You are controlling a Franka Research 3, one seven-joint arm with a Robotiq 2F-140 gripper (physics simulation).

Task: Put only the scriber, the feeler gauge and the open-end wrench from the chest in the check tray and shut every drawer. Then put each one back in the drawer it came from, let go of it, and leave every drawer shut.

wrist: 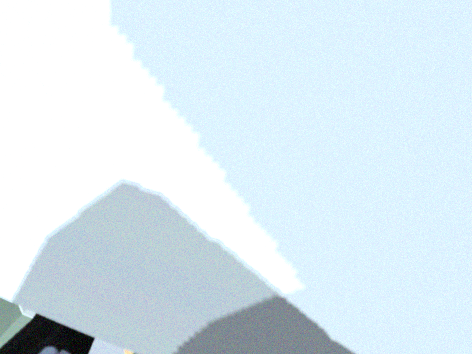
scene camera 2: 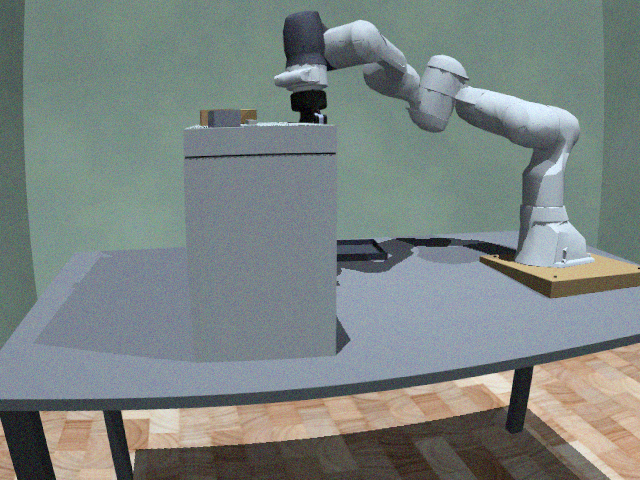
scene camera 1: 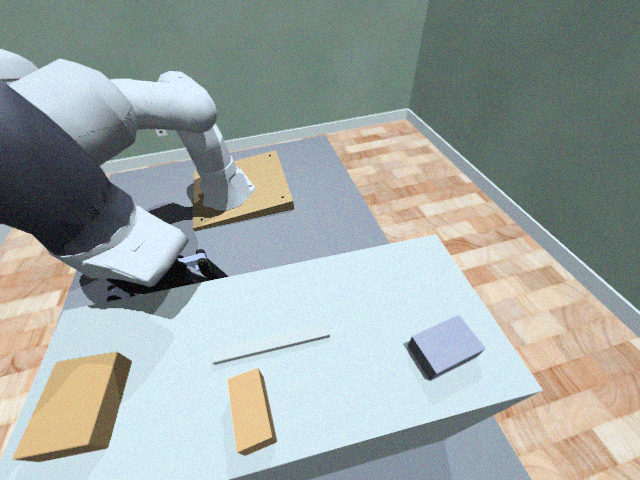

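Note:
The pale grey chest (scene camera 1: 361,289) (scene camera 2: 258,248) (wrist: 350,150) stands on the table. Its drawer fronts face the robot and are hidden; no drawer sticks out past its front edge in the scene camera 2 view. My gripper (scene camera 1: 168,281) (scene camera 2: 312,117) is open and empty at the robot-side edge of the chest top. Its fingertips are hidden behind the chest, and a black part of it shows at the bottom left of the wrist view. The black check tray (scene camera 2: 360,257) lies on the table on the robot's side, partly hidden by the chest. The scriber, feeler gauge and open-end wrench cannot be made out.
On the chest top are a purple block (scene camera 1: 447,343) (scene camera 2: 224,118), a large orange block (scene camera 1: 77,403), a smaller orange block (scene camera 1: 248,408) and a thin pale strip (scene camera 1: 271,349). The robot's base stands on a wooden board (scene camera 1: 268,175) (scene camera 2: 594,273).

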